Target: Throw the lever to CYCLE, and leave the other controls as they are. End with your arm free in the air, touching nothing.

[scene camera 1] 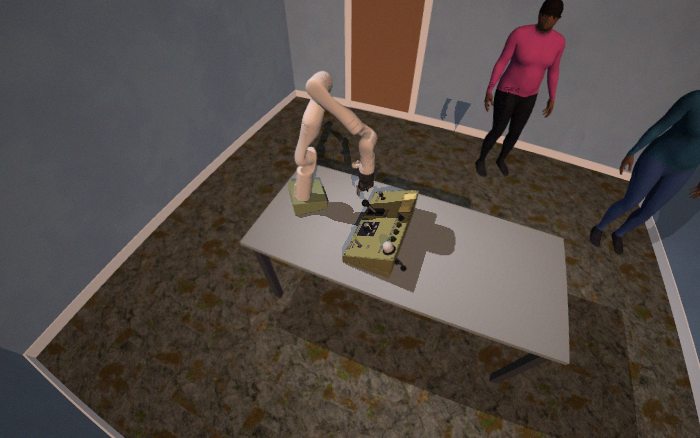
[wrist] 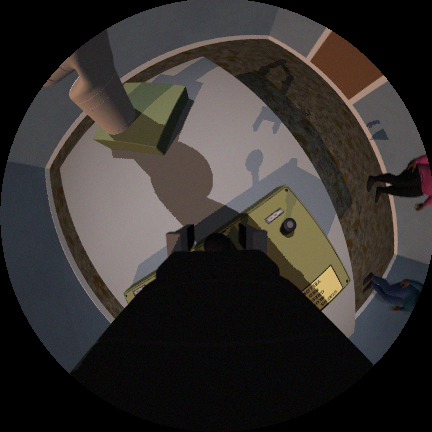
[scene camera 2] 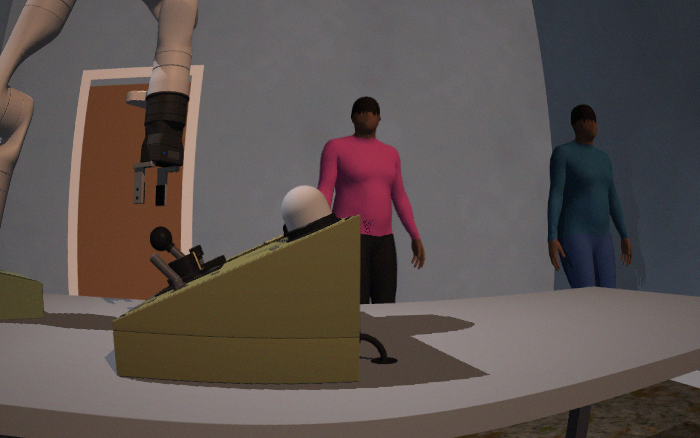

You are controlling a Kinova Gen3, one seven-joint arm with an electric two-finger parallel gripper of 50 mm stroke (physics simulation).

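Frame: origin at the arm's base, x ahead, y left, z up, level; metres.
Seen in the pictures: gripper, fingertip midpoint: (scene camera 1: 362, 192) (wrist: 216, 232) (scene camera 2: 149, 204); arm's base at its link origin: (scene camera 1: 302, 196) (wrist: 119, 118).
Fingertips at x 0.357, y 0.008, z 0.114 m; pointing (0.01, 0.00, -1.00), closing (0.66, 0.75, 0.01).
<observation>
Offsets run from my fingertips to a thing's top centre. "pt": to the spot under its first point. Level surfaces: height alone.
The lever with a black ball knob @[dx +0.022, dy -0.018, dz -0.036 m] (scene camera 1: 365, 203) (scene camera 2: 161, 238) (wrist: 217, 243) rises from a dark slotted mount on the sloped olive console (scene camera 1: 369, 258) (scene camera 2: 247, 330) (wrist: 305, 245). In the scene camera 2 view it leans towards the console's low edge. The word CYCLE cannot be read in any view. My gripper (scene camera 1: 360, 191) (scene camera 2: 149, 198) (wrist: 216, 232) is open and empty, pointing down. Its fingertips are above the ball, with a visible gap in the scene camera 2 view. In the wrist view the ball shows between the fingers, and the gripper body hides much of the console.
Other controls are a small black knob @[dx +0.096, dy +0.093, dz -0.065 m] (scene camera 1: 382, 195) (wrist: 288, 226), a centre stick @[dx +0.064, dy -0.145, dz -0.072 m] (scene camera 1: 367, 226), a grey lever @[dx +0.038, dy -0.262, dz -0.072 m] (scene camera 2: 166, 268) and a white dome @[pt dx +0.198, dy -0.310, dz -0.004 m] (scene camera 1: 388, 247) (scene camera 2: 304, 206). The console stands on the table @[dz -0.201 m] (scene camera 1: 490, 273) (scene camera 2: 593, 330). My green base block (scene camera 1: 311, 207) (wrist: 160, 105) is nearby. Two people stand beyond.
</observation>
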